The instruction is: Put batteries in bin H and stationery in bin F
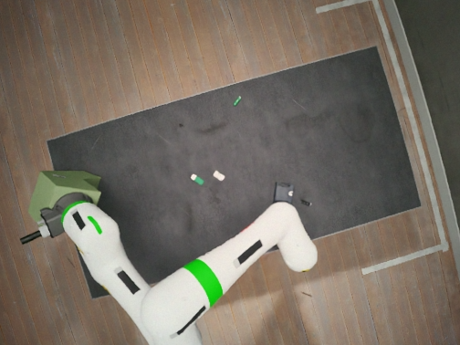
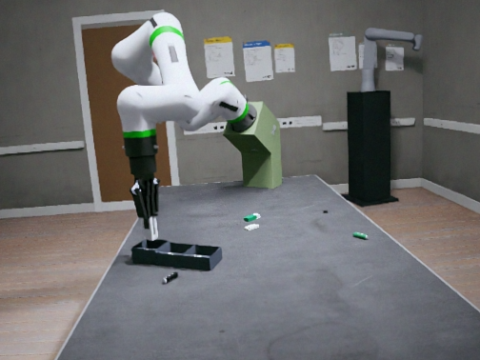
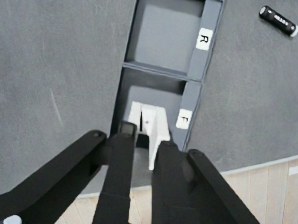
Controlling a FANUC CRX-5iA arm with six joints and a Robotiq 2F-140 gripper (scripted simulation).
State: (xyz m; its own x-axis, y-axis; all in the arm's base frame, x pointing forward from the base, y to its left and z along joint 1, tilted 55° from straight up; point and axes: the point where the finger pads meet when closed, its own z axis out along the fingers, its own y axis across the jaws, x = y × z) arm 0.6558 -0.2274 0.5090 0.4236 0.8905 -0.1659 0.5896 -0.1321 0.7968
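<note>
Right now my hand is 24 cm past the green-and-white block, 39 cm to the right of it and 9 cm above it. Round my hand: black battery (18 cm ahead, 3 cm to the left, 9 cm below); then tray (6 cm ahead, 6 cm to the left, 7 cm below); then white eraser-like piece (14 cm behind, 35 cm to the left, 9 cm below).
</note>
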